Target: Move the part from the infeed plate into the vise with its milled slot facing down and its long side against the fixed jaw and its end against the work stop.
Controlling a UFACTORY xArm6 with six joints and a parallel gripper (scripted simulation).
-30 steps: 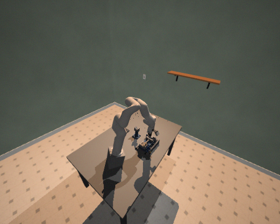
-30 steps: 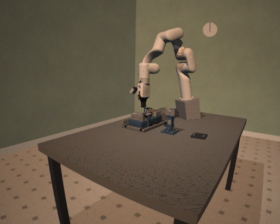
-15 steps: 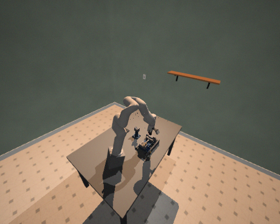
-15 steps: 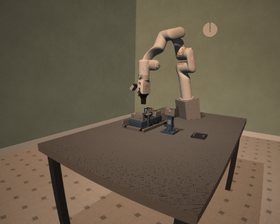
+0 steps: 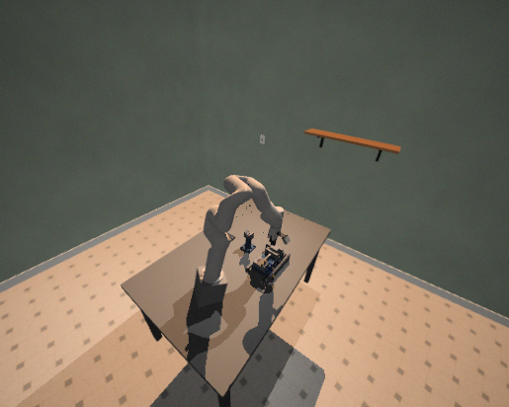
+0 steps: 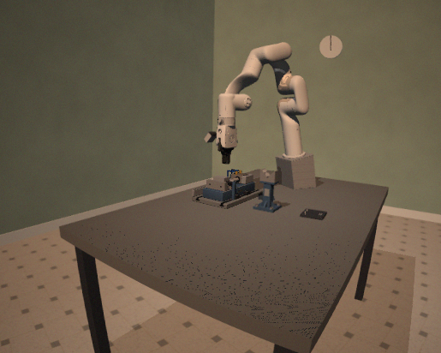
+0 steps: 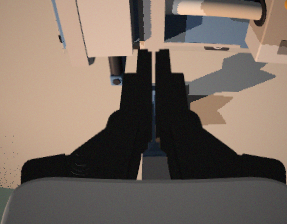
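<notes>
The part is 3 cm ahead of my hand, 1 cm to the right of it and 9 cm below it. Round my hand: air cylinder rod 5 cm behind, 1 cm to the left, 11 cm below; then work stop 4 cm ahead, 4 cm to the left, 9 cm below; then vise base rail 5 cm behind, 9 cm to the right, 15 cm below.
</notes>
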